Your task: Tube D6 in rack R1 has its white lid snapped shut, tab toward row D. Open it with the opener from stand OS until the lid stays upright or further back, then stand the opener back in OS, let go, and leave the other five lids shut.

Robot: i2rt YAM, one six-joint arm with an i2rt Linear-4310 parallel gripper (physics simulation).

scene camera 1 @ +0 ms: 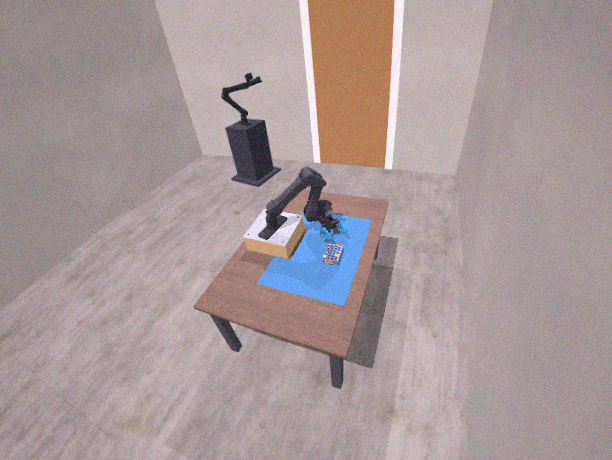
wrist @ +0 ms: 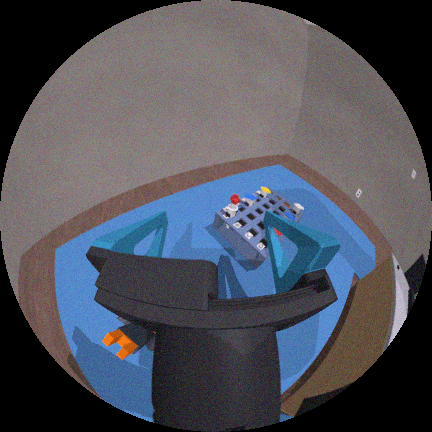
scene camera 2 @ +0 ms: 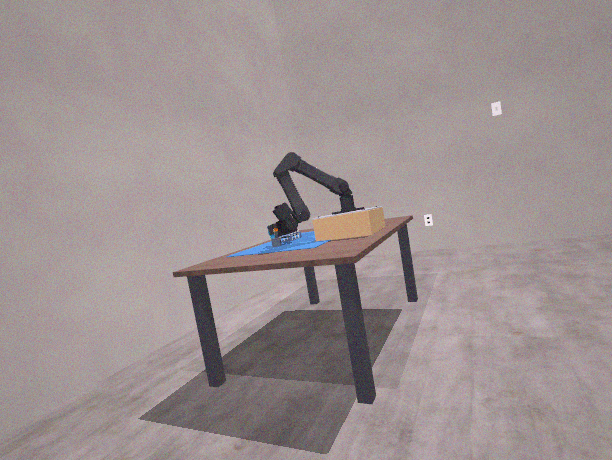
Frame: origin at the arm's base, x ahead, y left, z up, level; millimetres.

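Seen in the pictures: gripper, between the fingertips: point(scene camera 1: 338, 236) point(wrist: 215, 215); arm's base, origin of its link: point(scene camera 1: 273, 227) point(scene camera 2: 348, 211).
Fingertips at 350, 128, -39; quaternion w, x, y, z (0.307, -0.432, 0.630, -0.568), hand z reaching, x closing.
Note:
Pixels of each thing's middle, then the offset from my fingertips to it, as dx, dy, dz. "*": a spot on its surface instead. Level surfaces: height alone.
- Rack R1, middle of its body: point(wrist: 268, 211) point(scene camera 2: 289, 234) point(scene camera 1: 332, 252) +9, -96, -33
- white lid, middle of its body: point(wrist: 298, 205) -9, -146, -21
- red lid, middle of its body: point(wrist: 234, 200) +28, -42, -14
- opener's orange forked end, a spot on its surface: point(wrist: 120, 343) point(scene camera 2: 275, 230) * -80, +100, +11
- blue mat, height of its surface: dz -63
- brown table, height of its surface: dz -65
Rack R1 point(scene camera 1: 333, 254) point(scene camera 2: 290, 238) point(wrist: 240, 243) is a blue-grey grid rack on the blue mat. Its tubes show red, blue, yellow and white lids. In the wrist view a white lid point(wrist: 298, 207) is at its far right, and a red lid point(wrist: 235, 199) with pale parts is at its left. I cannot tell which tube is D6 or how its lid sits. The opener's orange forked end point(wrist: 120, 343) point(scene camera 2: 275, 230) shows at the dark stand OS point(wrist: 135, 333) point(scene camera 2: 275, 241), partly hidden by the hand. My gripper point(wrist: 215, 215) point(scene camera 1: 340, 238) is wide open and empty beside the rack, with its teal fingers apart.
The blue mat point(scene camera 1: 310, 280) point(wrist: 100, 280) lies on the brown table point(scene camera 1: 280, 312) point(scene camera 2: 310, 258). The arm's base stands on a wooden box point(scene camera 1: 270, 248) point(scene camera 2: 345, 226) at the table's side. A second arm on a dark pedestal point(scene camera 1: 251, 150) stands away from the table.

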